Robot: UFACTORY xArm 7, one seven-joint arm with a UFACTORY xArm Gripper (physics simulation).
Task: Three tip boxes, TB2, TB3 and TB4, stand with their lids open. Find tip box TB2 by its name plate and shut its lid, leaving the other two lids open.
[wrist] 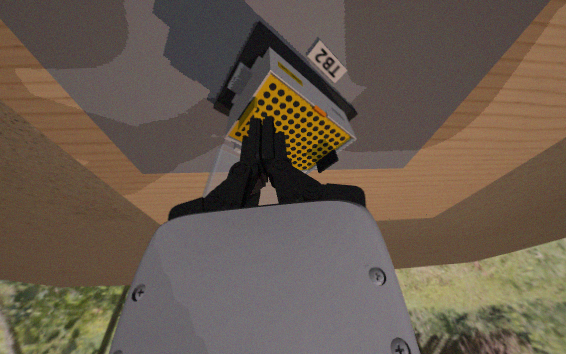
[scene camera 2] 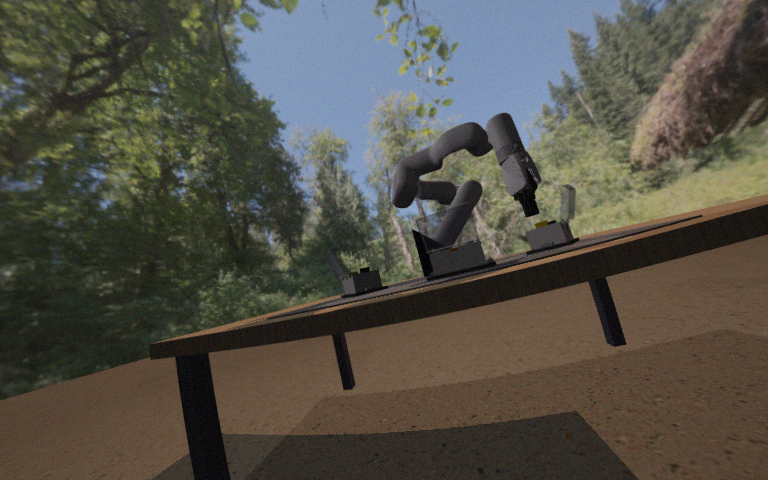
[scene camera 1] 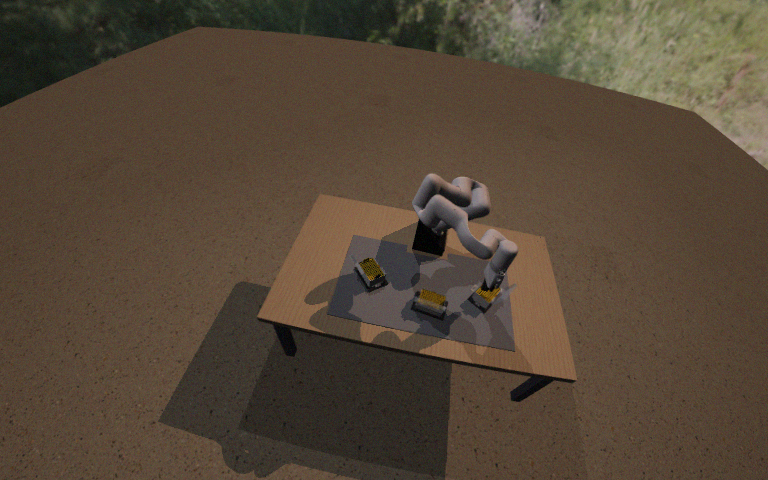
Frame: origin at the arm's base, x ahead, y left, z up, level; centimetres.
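Seen in the pictures: gripper, between the fingertips: [wrist: 265, 132] [scene camera 2: 532, 215] [scene camera 1: 484, 289].
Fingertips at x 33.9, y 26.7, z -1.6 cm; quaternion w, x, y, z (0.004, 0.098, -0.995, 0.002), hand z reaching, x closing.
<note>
Pixels of each thing's top centre, then the offset from my fingertips to it. Level surfaces: height alone.
- Tip box TB2, centre of its top: [wrist: 293, 147] [scene camera 2: 545, 221] [scene camera 1: 490, 288] dx -3.0, dy +3.8, dz -2.4 cm
- left tip box, centre of its top: [scene camera 2: 362, 272] [scene camera 1: 374, 267] dx -1.0, dy -52.2, dz -3.2 cm
- grey mat, height of its surface: dz -9.8 cm
- wooden table, height of its surface: dz -10.1 cm
Tip box TB2 [scene camera 1: 485, 298] [scene camera 2: 548, 236] [wrist: 310, 125] is a grey box with a yellow perforated rack, at the right in both scene views. Its name plate [wrist: 327, 60] reads TB2 in the wrist view. Its clear lid [scene camera 1: 509, 292] [scene camera 2: 567, 202] [wrist: 216, 172] stands open, roughly upright; in the wrist view the fingers and gripper body hide much of it. My gripper [scene camera 1: 487, 287] [scene camera 2: 531, 215] [wrist: 265, 132] is shut and empty, with its tips a little above the rack on the inner side of the lid.
A middle tip box [scene camera 1: 430, 303] [scene camera 2: 457, 258] and a left tip box [scene camera 1: 370, 273] [scene camera 2: 363, 281] stand with lids open; their name plates are not readable. All three boxes stand on a grey mat [scene camera 1: 390, 254] on the wooden table [scene camera 1: 303, 277].
</note>
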